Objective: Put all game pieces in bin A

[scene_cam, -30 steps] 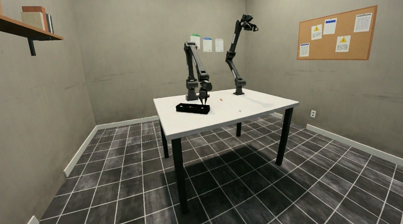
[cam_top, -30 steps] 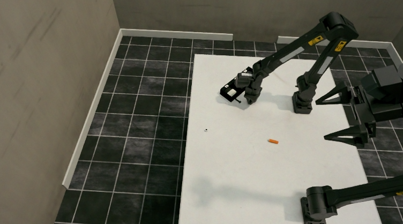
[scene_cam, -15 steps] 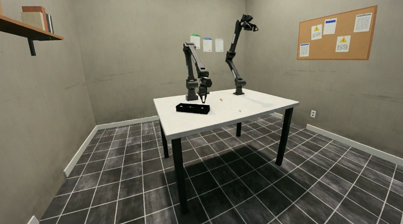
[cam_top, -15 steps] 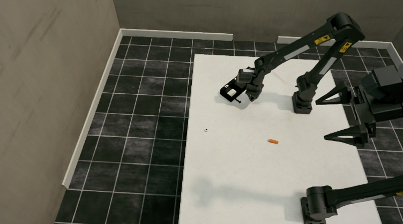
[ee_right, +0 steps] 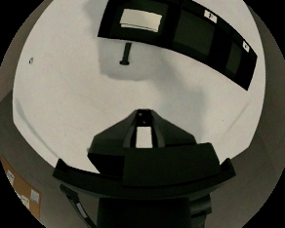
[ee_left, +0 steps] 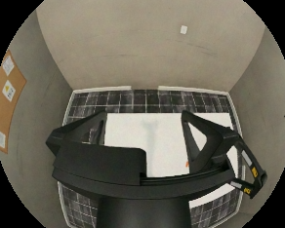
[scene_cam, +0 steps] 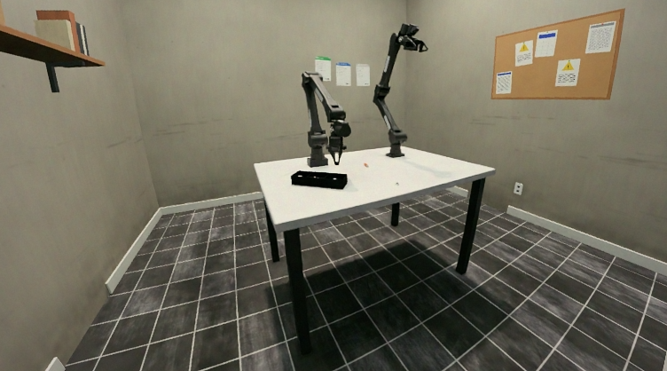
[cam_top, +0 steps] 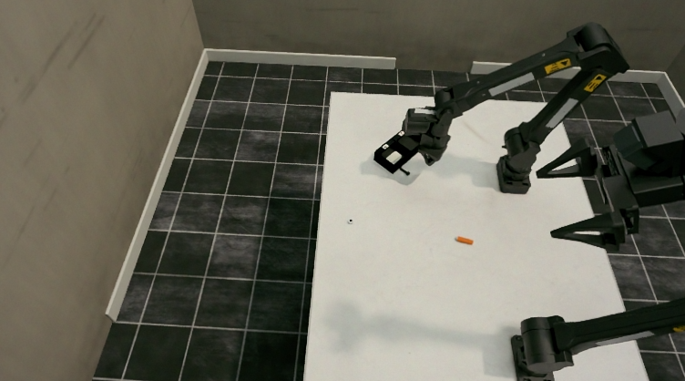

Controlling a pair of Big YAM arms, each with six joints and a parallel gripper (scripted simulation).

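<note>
Right now the dark screw is 7 cm ahead of my right hand and 7 cm below it. The rest, counted from my right hand: orange cylinder 12 cm behind, 23 cm to the left, 6 cm below; black die right at my right hand; black bin 7 cm ahead, 12 cm to the right, 5 cm below.
</note>
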